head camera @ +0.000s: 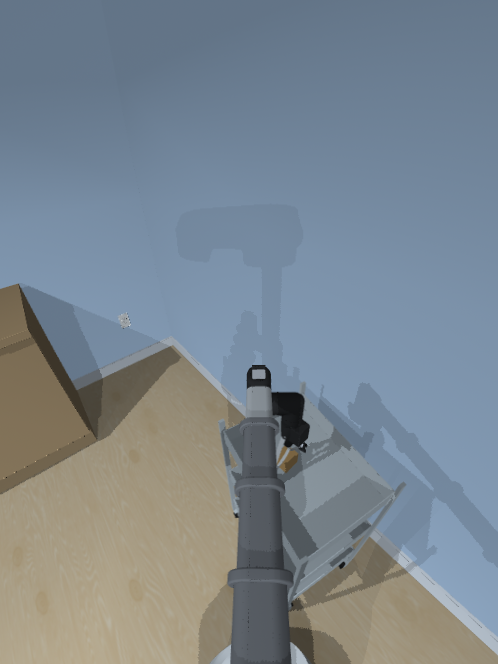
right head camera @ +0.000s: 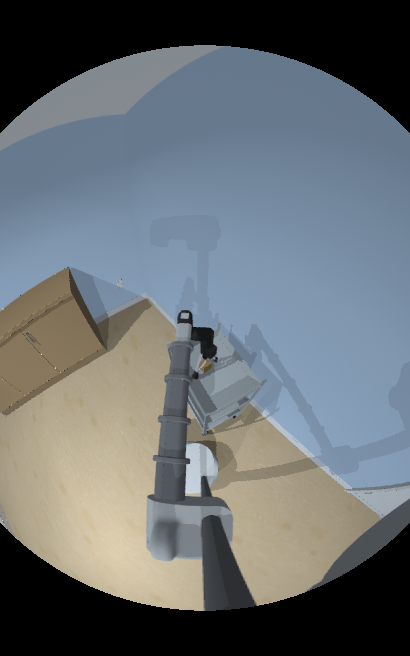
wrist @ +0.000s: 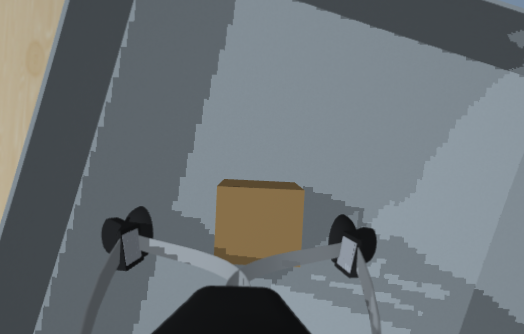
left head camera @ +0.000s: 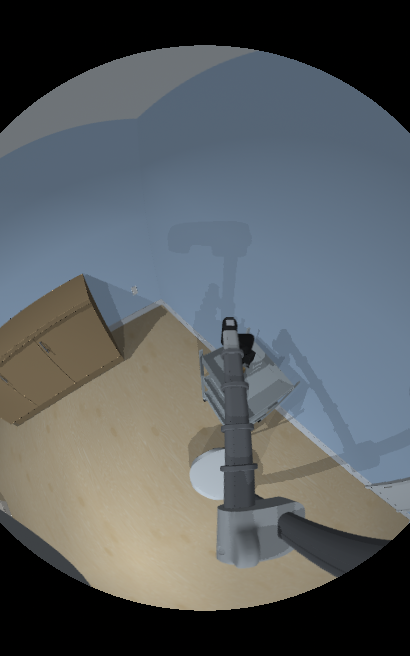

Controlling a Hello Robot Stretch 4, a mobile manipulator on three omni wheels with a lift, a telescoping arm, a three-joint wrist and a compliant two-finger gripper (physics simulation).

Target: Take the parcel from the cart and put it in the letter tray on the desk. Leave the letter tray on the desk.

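Pixels of known places: gripper, between the fingertips: [head camera: 286, 466] [right head camera: 204, 369] [wrist: 242, 230]; robot's base, origin of its link: [right head camera: 190, 466] [left head camera: 217, 472].
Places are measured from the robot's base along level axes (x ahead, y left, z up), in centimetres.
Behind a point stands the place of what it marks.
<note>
The parcel, a small orange-brown box [head camera: 290, 460] @(y -9.6, x 56.1, z 68.4 cm) [right head camera: 205, 366] @(y -9.0, x 55.9, z 68.4 cm) [wrist: 259, 222] @(y -8.4, x 58.5, z 68.4 cm), lies on the top tray of the grey cart [head camera: 343, 496] @(y -25.0, x 47.0, z 63.4 cm) [left head camera: 270, 387] @(y -26.9, x 48.0, z 63.5 cm) [right head camera: 227, 390] @(y -21.0, x 44.0, z 63.4 cm) [wrist: 310, 110] @(y -5.4, x 66.7, z 63.4 cm). In the wrist view it is at the lower centre, its sides nearly square to the view. My gripper [wrist: 242, 230] @(y -8.7, x 56.5, z 64.3 cm) is open and points down above the parcel, one fingertip to the left of it and one to the right, with a gap on both sides. In the head view the fingers are partly hidden by the arm. The desk and the letter tray do not show in these views.
A brown cabinet [head camera: 37, 412] @(y 110.8, x 92.1, z 43.2 cm) [left head camera: 65, 345] @(y 128.9, x 76.9, z 58.8 cm) [right head camera: 50, 340] @(y 130.5, x 75.5, z 54.2 cm) stands at the left. Blue walls meet in a corner behind the cart, and one wall runs close along its far side. My telescoping arm [head camera: 261, 525] @(y -0.2, x 25.2, z 105.7 cm) reaches over the cart's left part. My white round base part [left head camera: 207, 475] @(y 7.7, x -1.0, z 18.7 cm) is below the arm.
</note>
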